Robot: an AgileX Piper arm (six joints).
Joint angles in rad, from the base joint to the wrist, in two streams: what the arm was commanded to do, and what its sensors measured. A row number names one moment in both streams.
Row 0, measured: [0.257 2.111 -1.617 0.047 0.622 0.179]
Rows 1 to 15, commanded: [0.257 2.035 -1.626 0.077 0.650 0.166]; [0.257 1.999 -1.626 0.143 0.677 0.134]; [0.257 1.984 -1.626 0.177 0.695 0.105]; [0.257 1.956 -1.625 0.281 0.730 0.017]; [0.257 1.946 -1.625 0.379 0.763 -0.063]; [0.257 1.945 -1.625 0.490 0.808 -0.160]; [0.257 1.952 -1.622 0.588 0.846 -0.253]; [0.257 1.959 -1.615 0.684 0.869 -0.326]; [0.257 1.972 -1.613 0.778 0.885 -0.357]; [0.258 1.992 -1.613 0.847 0.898 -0.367]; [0.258 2.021 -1.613 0.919 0.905 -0.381]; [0.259 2.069 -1.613 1.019 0.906 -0.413]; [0.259 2.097 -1.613 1.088 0.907 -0.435]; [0.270 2.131 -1.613 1.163 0.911 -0.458]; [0.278 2.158 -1.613 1.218 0.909 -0.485]
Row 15, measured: [0.261 2.127 -1.616 1.123 0.907 -0.433]
